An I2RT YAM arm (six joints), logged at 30 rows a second.
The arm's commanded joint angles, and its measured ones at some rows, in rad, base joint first. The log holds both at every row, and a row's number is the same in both.
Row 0, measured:
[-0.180 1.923 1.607 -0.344 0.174 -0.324]
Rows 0 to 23, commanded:
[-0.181 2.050 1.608 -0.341 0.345 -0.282]
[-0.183 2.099 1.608 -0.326 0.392 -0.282]
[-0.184 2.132 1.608 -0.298 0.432 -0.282]
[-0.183 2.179 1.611 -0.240 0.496 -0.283]
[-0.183 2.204 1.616 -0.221 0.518 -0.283]
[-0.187 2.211 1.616 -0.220 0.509 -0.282]
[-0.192 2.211 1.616 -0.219 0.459 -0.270]
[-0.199 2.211 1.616 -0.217 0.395 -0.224]
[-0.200 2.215 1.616 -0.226 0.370 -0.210]
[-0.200 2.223 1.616 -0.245 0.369 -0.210]
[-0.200 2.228 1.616 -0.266 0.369 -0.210]
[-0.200 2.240 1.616 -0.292 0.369 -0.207]
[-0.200 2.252 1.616 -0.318 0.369 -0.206]
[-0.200 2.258 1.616 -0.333 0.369 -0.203]
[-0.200 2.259 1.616 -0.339 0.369 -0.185]
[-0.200 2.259 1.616 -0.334 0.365 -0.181]
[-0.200 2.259 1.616 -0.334 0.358 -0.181]
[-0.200 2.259 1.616 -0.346 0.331 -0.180]
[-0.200 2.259 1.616 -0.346 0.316 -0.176]
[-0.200 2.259 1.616 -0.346 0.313 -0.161]
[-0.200 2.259 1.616 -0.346 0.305 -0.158]
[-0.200 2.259 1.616 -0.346 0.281 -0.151]
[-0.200 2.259 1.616 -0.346 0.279 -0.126]
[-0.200 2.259 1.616 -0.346 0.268 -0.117]
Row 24, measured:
[-0.198 2.250 1.608 -0.347 0.301 -0.161]
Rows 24 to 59, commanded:
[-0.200 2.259 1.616 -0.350 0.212 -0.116]
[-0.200 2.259 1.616 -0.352 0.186 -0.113]
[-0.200 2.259 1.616 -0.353 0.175 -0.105]
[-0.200 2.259 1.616 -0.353 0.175 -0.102]
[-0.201 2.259 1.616 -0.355 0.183 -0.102]
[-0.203 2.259 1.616 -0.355 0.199 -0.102]
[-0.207 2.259 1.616 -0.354 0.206 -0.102]
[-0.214 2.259 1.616 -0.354 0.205 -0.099]
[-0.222 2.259 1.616 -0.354 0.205 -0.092]
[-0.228 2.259 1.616 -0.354 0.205 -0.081]
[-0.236 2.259 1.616 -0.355 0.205 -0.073]
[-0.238 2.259 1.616 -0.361 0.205 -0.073]
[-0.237 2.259 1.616 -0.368 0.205 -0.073]
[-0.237 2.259 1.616 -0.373 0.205 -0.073]
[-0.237 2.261 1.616 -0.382 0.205 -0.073]
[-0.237 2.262 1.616 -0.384 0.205 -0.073]
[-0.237 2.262 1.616 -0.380 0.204 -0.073]
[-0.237 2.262 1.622 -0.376 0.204 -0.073]
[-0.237 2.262 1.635 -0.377 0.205 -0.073]
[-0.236 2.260 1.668 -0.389 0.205 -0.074]
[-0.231 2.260 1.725 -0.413 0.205 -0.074]
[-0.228 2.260 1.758 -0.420 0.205 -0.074]
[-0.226 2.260 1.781 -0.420 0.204 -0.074]
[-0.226 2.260 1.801 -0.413 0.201 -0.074]
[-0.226 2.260 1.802 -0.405 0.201 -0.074]
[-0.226 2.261 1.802 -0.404 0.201 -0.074]
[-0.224 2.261 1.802 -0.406 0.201 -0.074]
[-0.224 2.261 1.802 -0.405 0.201 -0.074]
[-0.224 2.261 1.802 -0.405 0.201 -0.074]
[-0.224 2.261 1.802 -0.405 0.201 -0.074]
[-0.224 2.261 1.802 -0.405 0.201 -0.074]
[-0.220 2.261 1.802 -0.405 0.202 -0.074]
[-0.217 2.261 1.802 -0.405 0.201 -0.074]
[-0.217 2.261 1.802 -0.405 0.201 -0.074]
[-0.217 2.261 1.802 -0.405 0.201 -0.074]
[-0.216 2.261 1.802 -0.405 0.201 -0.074]
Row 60, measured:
[-0.225 2.255 1.786 -0.405 0.201 -0.079]
